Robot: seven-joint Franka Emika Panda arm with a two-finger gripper.
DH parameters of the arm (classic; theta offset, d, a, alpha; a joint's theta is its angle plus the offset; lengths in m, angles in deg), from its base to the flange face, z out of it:
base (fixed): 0 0 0 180
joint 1: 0 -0.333 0 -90
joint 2: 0 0 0 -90
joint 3: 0 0.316 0.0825 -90
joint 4: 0 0 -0.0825 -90
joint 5: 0 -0.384 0 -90
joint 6: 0 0 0.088 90
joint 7: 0 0.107 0 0
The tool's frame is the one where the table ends.
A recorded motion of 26 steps. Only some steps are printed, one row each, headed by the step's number.
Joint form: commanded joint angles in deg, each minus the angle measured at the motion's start. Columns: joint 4, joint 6, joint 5, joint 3, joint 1, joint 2, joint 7.
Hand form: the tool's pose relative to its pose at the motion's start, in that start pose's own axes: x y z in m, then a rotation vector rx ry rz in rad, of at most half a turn. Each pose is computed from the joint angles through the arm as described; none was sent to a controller.
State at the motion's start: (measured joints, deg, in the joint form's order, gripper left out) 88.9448 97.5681 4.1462 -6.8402 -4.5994 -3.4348 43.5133
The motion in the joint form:
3: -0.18 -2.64 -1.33 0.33 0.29 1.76 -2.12
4: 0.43 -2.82 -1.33 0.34 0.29 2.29 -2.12
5: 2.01 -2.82 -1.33 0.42 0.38 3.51 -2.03
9: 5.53 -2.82 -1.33 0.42 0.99 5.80 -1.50
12: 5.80 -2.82 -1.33 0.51 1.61 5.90 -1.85
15: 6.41 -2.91 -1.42 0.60 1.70 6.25 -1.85
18: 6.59 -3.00 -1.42 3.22 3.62 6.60 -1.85
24: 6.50 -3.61 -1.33 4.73 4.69 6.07 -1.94
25: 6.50 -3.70 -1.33 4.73 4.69 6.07 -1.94
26: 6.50 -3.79 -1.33 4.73 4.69 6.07 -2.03
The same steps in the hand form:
3: -0.0087 0.0080 -0.0157 0.0113 -0.0272 -0.0326
4: -0.0109 0.0104 -0.0158 0.0090 -0.0313 -0.0328
5: -0.0154 0.0157 -0.0151 0.0064 -0.0377 -0.0313
9: -0.0212 0.0300 -0.0084 -0.0061 -0.0568 -0.0126
12: -0.0184 0.0343 -0.0068 -0.0086 -0.0591 -0.0097
15: -0.0203 0.0358 -0.0051 -0.0111 -0.0651 -0.0098
18: -0.0264 0.0318 -0.0076 -0.0103 -0.0627 -0.0219
24: -0.0289 0.0275 -0.0026 -0.0244 -0.0739 -0.0320
25: -0.0290 0.0277 -0.0025 -0.0254 -0.0750 -0.0320
26: -0.0291 0.0278 -0.0024 -0.0264 -0.0762 -0.0336

